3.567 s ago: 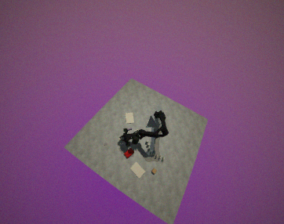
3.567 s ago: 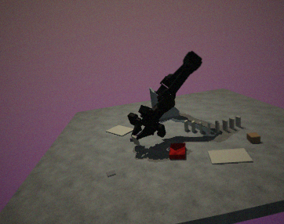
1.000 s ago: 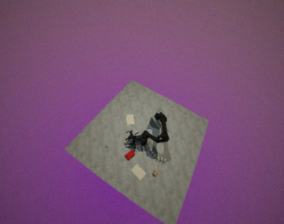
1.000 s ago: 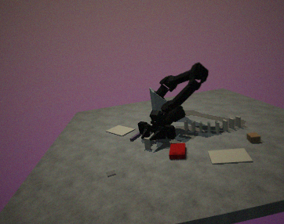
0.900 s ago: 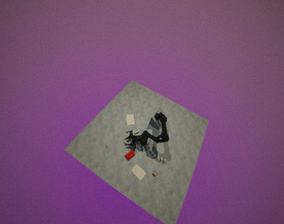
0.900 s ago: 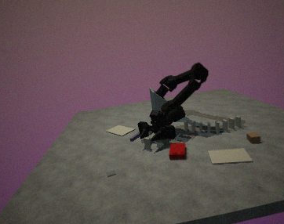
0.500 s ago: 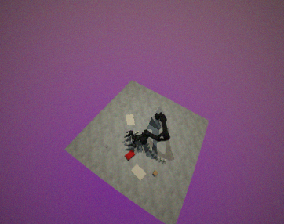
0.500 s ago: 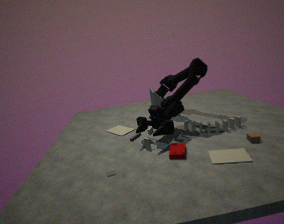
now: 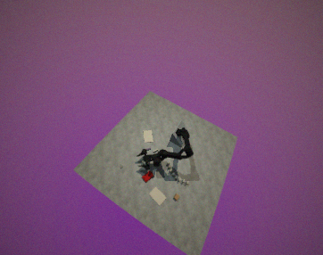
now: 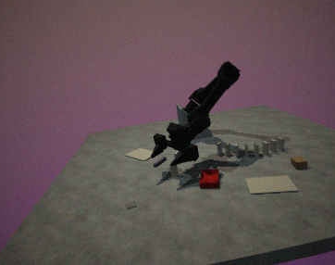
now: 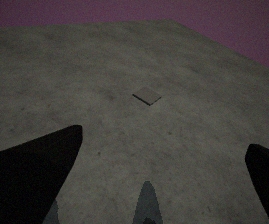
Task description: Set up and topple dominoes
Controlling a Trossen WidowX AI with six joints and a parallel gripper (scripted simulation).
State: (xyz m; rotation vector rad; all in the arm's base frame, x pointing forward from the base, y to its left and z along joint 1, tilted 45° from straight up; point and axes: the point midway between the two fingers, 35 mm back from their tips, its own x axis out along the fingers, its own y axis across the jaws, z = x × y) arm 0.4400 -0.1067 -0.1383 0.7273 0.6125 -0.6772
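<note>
Right now the purple piece is 17 cm behind my gripper tip and 8 cm below it. Also, from my gripper tip: flat grey piece 12 cm to the right, 11 cm ahead, 8 cm below; then red block 15 cm to the left, 7 cm below, 5 cm ahead; then pale flat sheet 31 cm behind, 8 cm to the right, 8 cm below.
</note>
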